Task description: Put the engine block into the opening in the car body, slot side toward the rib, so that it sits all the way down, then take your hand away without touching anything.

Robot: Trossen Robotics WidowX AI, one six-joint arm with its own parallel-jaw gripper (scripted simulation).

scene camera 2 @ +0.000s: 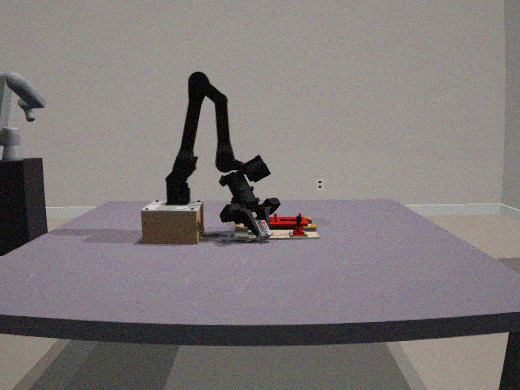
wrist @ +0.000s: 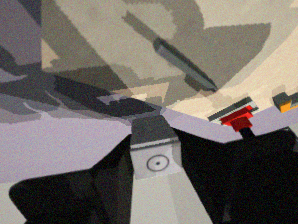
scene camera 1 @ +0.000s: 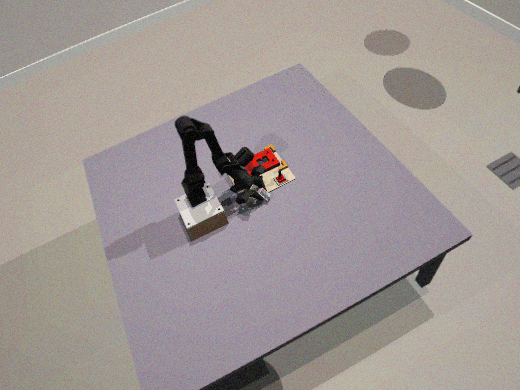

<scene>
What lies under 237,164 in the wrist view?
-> The gripper.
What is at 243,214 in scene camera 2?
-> The gripper.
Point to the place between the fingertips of the gripper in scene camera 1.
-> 265,196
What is the gripper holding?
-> An engine block.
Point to an engine block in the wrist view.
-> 155,150
</scene>
